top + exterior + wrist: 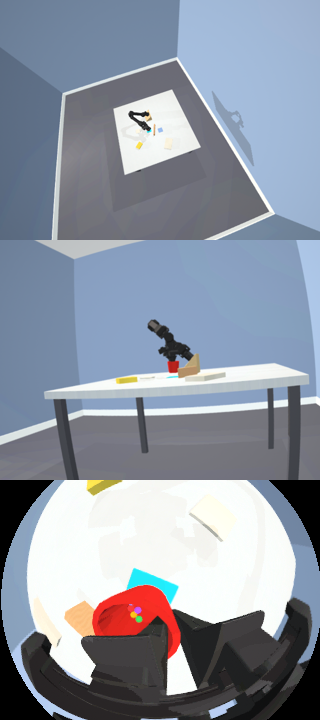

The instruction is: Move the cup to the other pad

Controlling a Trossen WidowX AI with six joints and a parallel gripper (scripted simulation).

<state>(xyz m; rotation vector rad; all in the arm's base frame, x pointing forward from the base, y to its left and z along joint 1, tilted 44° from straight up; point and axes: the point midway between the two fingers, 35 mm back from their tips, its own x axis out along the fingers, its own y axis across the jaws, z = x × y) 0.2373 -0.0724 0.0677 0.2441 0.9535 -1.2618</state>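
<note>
Right now the cyan pad is 70 mm below my gripper tip, 30 mm ahead of it and 10 mm to the left of it. Round my gripper tip: yellow block 230 mm ahead, 220 mm to the right, 50 mm below; thin wooden bar 110 mm to the left, 60 mm ahead, 50 mm below.
</note>
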